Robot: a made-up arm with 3 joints. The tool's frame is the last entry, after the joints. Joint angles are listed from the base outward. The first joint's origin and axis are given. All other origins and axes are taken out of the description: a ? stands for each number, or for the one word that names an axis. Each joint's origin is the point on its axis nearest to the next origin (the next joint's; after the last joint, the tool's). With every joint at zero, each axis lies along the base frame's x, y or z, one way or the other. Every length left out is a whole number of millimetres.
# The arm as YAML. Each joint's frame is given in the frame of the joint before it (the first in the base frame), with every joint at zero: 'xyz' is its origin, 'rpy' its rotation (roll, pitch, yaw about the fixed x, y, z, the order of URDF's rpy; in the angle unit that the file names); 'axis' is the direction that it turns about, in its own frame. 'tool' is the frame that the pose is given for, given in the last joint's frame.
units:
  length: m
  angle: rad
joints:
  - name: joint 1
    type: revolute
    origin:
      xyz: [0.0, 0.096, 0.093]
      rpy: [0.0, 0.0, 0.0]
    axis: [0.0, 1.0, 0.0]
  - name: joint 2
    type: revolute
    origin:
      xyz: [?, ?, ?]
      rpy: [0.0, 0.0, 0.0]
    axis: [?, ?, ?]
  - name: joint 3
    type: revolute
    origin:
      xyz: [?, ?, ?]
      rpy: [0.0, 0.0, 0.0]
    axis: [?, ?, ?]
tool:
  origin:
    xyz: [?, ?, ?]
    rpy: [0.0, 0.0, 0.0]
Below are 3 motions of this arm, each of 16 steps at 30 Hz.
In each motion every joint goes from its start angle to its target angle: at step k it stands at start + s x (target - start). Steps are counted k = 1, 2, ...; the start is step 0. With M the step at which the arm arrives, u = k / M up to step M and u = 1 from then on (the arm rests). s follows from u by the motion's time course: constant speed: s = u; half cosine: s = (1 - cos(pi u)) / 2; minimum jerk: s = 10 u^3 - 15 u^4 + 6 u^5.
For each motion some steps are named. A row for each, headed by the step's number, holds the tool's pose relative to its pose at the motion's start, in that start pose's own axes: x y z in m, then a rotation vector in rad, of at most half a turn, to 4 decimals.
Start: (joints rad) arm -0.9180 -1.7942 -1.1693
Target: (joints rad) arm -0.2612 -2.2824 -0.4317
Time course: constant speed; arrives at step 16
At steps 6, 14, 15, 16:
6: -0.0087 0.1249 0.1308 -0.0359 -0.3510 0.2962
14: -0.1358 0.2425 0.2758 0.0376 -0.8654 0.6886
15: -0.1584 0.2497 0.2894 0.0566 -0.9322 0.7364
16: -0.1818 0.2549 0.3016 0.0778 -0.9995 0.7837

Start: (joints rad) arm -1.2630 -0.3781 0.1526
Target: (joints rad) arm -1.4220 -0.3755 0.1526
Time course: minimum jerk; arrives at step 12
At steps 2, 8, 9, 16:
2: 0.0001 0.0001 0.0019 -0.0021 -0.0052 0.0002
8: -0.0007 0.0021 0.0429 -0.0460 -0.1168 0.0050
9: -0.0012 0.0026 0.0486 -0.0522 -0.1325 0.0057
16: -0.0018 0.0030 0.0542 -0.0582 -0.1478 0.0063

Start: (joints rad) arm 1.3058 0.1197 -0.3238
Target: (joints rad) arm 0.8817 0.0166 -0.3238
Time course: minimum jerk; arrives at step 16
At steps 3, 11, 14, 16:
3: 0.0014 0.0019 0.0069 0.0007 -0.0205 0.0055
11: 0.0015 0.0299 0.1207 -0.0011 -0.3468 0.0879
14: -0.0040 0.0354 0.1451 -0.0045 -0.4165 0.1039
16: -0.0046 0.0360 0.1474 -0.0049 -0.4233 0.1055

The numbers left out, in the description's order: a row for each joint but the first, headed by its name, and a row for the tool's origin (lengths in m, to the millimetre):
joint 2: xyz 0.008 0.0 -0.104, axis 0.0 0.0 -1.0
joint 3: xyz -0.046 -0.188 0.0, axis 0.0 -1.0 0.0
tool: xyz 0.346 0.0 0.09

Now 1 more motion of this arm.
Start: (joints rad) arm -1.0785 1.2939 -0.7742
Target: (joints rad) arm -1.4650 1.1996 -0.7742
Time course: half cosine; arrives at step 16
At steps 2, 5, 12, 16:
2: 0.0023 0.0049 0.0002 0.0076 -0.0040 0.0125
5: 0.0125 0.0291 0.0024 0.0442 -0.0243 0.0726
12: 0.0353 0.1135 0.0215 0.1684 -0.1029 0.2762
16: 0.0379 0.1329 0.0285 0.1969 -0.1231 0.3228

